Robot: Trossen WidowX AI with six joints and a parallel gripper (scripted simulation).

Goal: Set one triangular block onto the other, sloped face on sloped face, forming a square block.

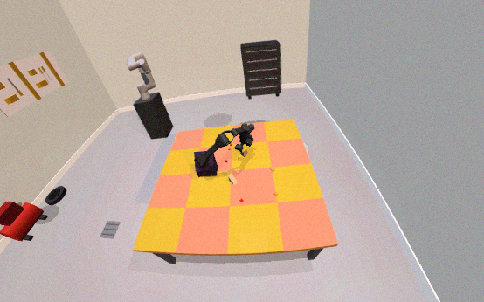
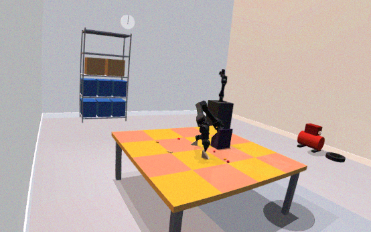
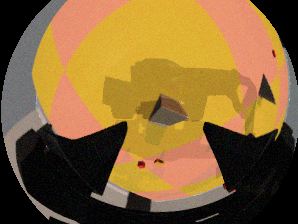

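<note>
The triangular block is 5 cm below my gripper tip.
</note>
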